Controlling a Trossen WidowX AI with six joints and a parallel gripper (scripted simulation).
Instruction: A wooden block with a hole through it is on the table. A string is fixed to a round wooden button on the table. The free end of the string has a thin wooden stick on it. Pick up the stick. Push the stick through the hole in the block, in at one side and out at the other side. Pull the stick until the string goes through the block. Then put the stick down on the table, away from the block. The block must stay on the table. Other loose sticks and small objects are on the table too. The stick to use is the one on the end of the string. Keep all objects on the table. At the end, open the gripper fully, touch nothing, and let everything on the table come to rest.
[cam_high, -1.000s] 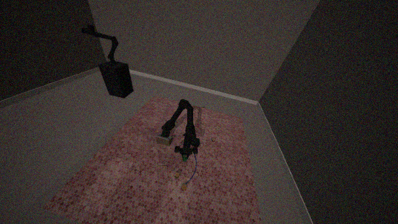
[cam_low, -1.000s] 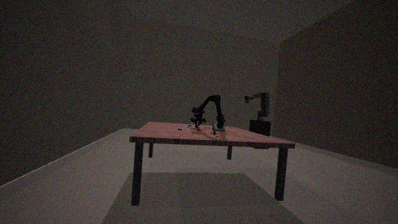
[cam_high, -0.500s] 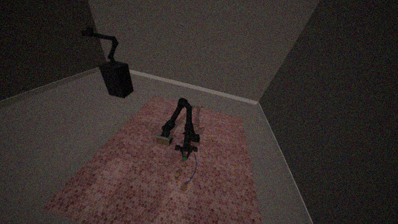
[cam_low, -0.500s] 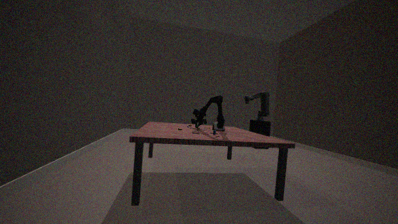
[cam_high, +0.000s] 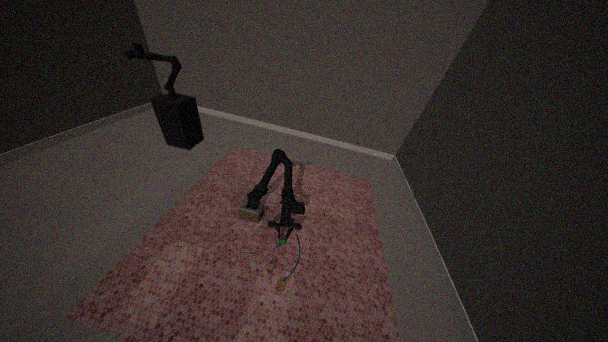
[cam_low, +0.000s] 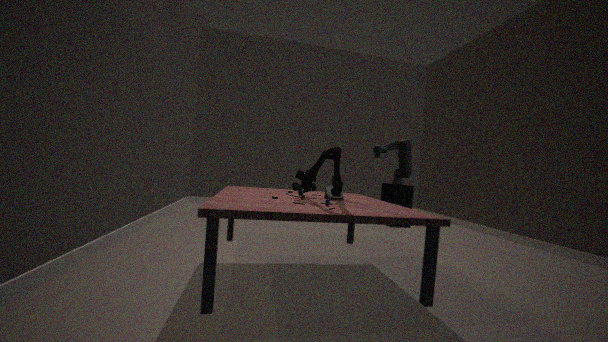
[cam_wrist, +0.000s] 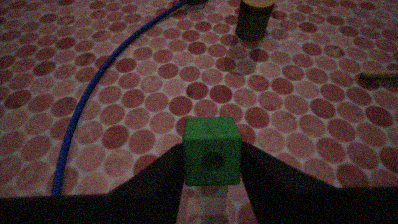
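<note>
Now: gripper tip right at the green block. Round my gripper tip: wooden spool: 30 mm behind, 150 mm to the right, 10 mm below; loose stick: 170 mm behind, 100 mm to the right, 20 mm below; thin wooden stick: 60 mm ahead, 90 mm to the left, 20 mm below.
</note>
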